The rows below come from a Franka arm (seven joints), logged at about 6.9 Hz.
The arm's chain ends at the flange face. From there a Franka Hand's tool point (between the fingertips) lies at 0.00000 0.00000 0.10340 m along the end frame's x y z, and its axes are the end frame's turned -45 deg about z.
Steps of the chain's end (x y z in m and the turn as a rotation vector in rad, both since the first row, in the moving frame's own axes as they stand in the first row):
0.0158 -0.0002 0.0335 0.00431 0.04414 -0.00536
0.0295 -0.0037 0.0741 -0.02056 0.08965 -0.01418
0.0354 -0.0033 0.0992 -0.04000 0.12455 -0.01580
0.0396 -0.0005 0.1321 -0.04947 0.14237 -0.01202
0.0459 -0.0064 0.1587 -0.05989 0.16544 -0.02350
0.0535 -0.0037 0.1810 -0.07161 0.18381 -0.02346
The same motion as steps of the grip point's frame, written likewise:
0.0149 0.0139 0.0334 -0.02816 0.03426 -0.00536
0.0286 0.0263 0.0737 -0.07793 0.04885 -0.01418
0.0336 0.0346 0.0983 -0.11635 0.05979 -0.01580
0.0352 0.0416 0.1309 -0.13565 0.06569 -0.01202
0.0449 0.0442 0.1571 -0.15933 0.07464 -0.02350
0.0488 0.0537 0.1790 -0.18061 0.07934 -0.02346

